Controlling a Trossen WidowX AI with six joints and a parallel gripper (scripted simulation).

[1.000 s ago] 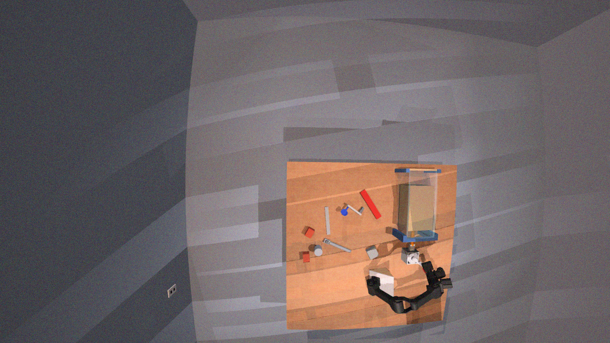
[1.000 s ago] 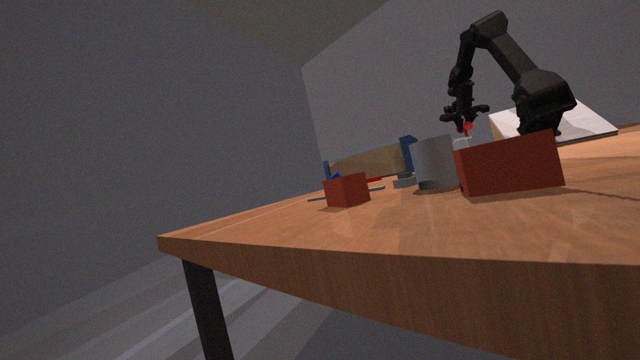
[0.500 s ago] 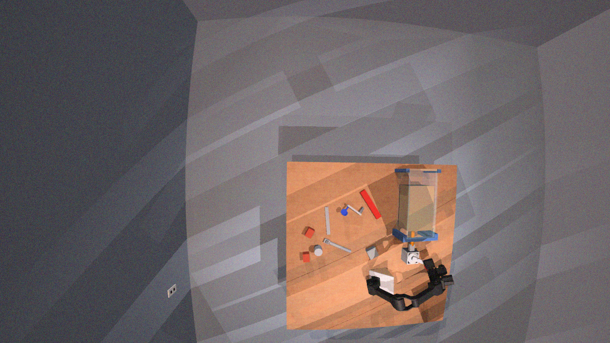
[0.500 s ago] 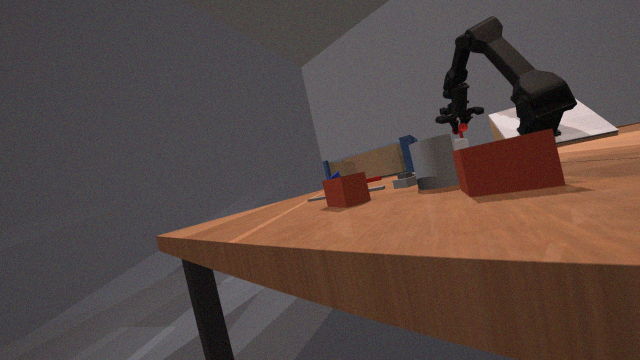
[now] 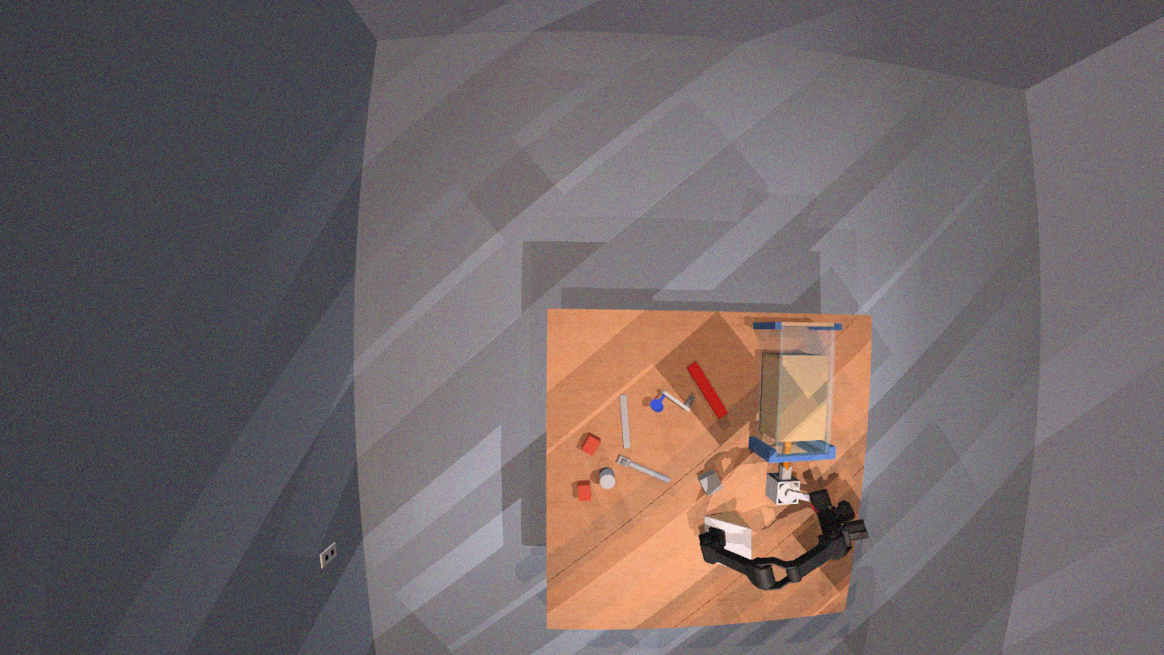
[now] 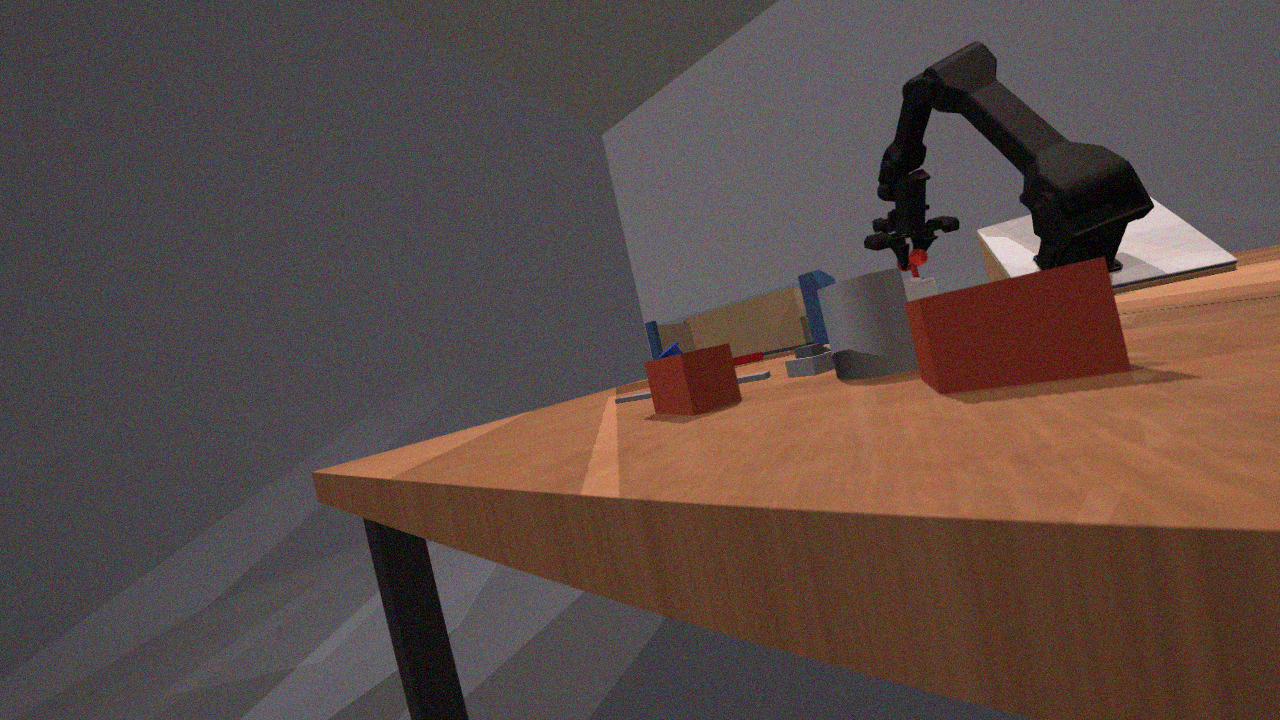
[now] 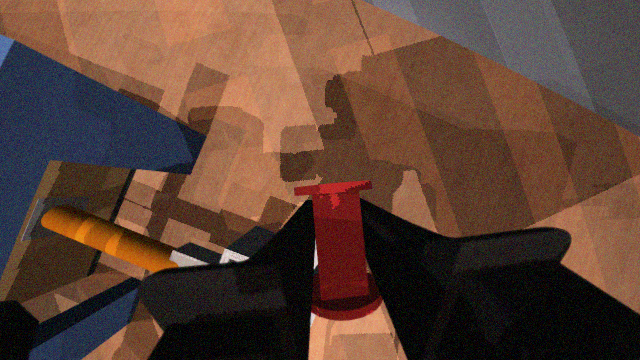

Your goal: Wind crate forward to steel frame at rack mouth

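Right now the red-knobbed crank is 50 mm to the left of my gripper tip, 30 mm below it and 10 mm ahead of it. Also, from my gripper tip: grey winch (100 mm to the left, 100 mm below, 20 mm ahead); blue steel frame (190 mm ahead, 90 mm to the left, 30 mm below); red grip (20 mm to the left, 10 mm behind).
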